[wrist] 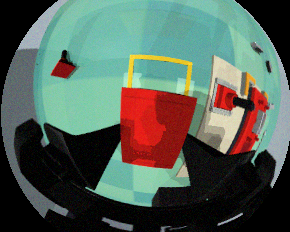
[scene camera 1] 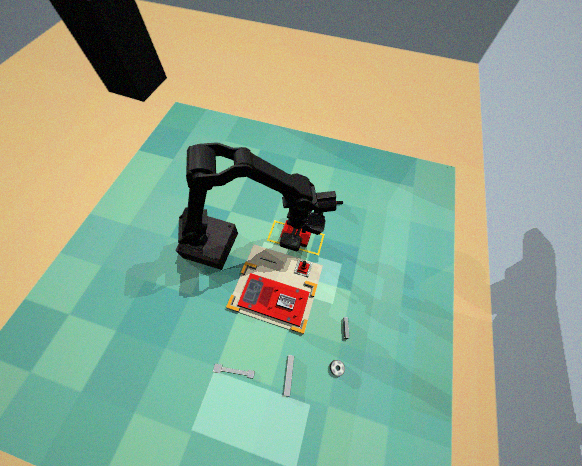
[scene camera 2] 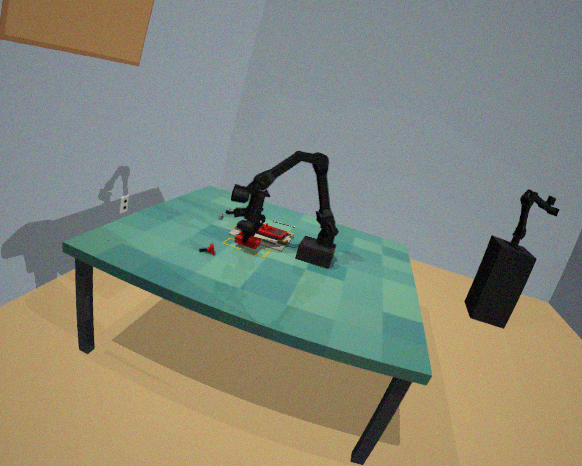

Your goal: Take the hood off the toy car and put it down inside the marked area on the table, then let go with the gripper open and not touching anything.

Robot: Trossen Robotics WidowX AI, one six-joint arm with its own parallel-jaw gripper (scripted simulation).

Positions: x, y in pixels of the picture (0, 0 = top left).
Labels:
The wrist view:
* my gripper: 153, 131
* red hood: 153, 124, held by my gripper
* red toy car: 244, 139
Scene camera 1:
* my gripper: 296, 233
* red toy car: 260, 294
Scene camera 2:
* my gripper: 247, 240

